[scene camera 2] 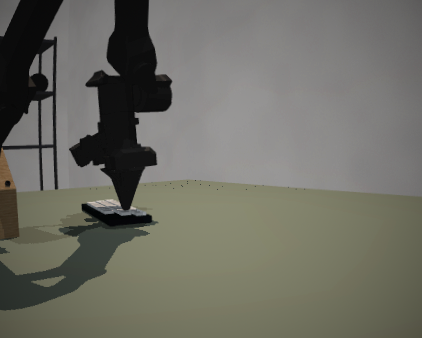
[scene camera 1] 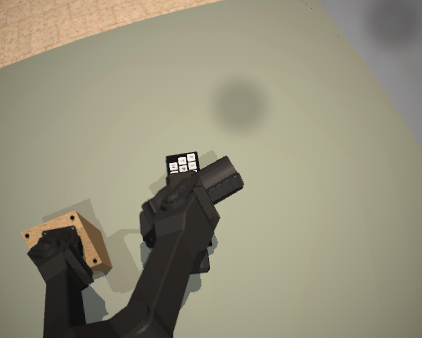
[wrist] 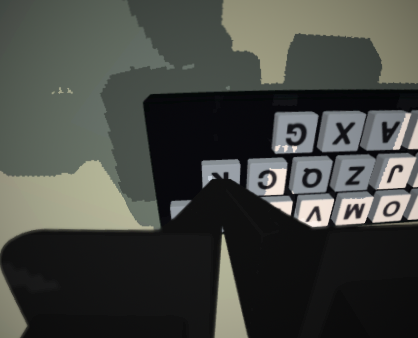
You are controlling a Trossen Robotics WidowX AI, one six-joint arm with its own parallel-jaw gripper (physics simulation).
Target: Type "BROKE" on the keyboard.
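Places are measured from the arm's base along level axes (x ahead, y left, z up), in metres.
Pixels of known places: gripper, fingertip midpoint: (scene camera 2: 126, 210) (wrist: 220, 189); arm's base at its link origin: (scene camera 1: 62, 243).
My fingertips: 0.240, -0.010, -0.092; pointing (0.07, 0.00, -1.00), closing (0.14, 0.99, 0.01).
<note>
For each thing: its top centre in the pictures, then the offset to it from my fingertips, as dx, dy, dz.
- black keyboard at its top centre: (wrist: 385, 174) (scene camera 2: 112, 206) (scene camera 1: 187, 197) +0.005, +0.077, -0.002
- K key at its top centre: (wrist: 221, 181) -0.002, +0.001, -0.002
- O key at its top centre: (wrist: 391, 209) +0.027, +0.085, -0.002
The black keyboard (scene camera 1: 172, 158) (scene camera 2: 131, 220) (wrist: 185, 125) lies flat on the green table, with pale keys whose letters appear upside down in the wrist view. My gripper (scene camera 2: 126, 208) (wrist: 220, 189) is shut and empty, pointing down. Its tips overlap the near part of the K key (wrist: 220, 166); whether they touch it I cannot tell. The O key (wrist: 391, 208) is at the lower right in the wrist view. The fingers hide part of the near row, and the key (wrist: 180, 207) at its left end has its letter covered. The B key does not show. The arm covers most of the keyboard in scene camera 1.
A wooden block (scene camera 1: 94, 240) (scene camera 2: 9, 215) with a second dark arm-like part over it stands left of the keyboard. A dark shelf rack (scene camera 2: 55, 115) stands behind at the left. The arm's shadow falls across the table.
</note>
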